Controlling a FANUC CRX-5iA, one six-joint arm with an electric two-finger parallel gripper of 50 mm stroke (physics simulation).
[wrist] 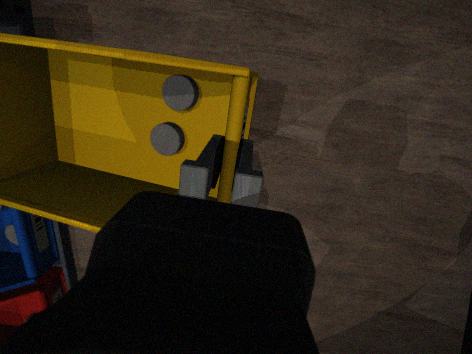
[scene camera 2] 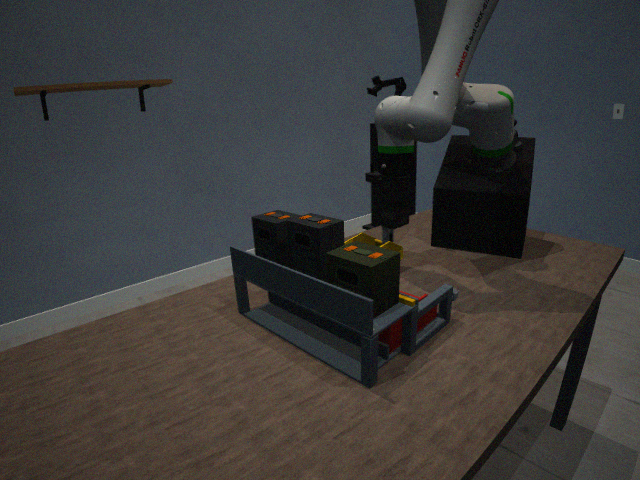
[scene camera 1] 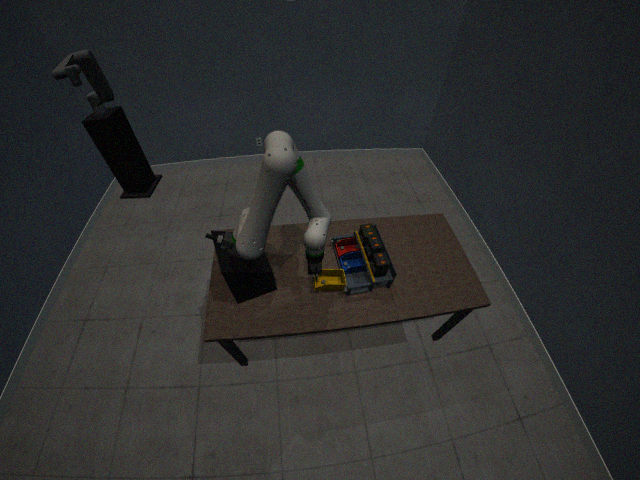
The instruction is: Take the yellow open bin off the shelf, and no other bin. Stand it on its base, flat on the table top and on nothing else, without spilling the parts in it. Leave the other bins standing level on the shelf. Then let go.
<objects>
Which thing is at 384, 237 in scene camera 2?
My gripper.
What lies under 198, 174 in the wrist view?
My gripper.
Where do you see a yellow open bin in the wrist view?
At 84, 113
</objects>
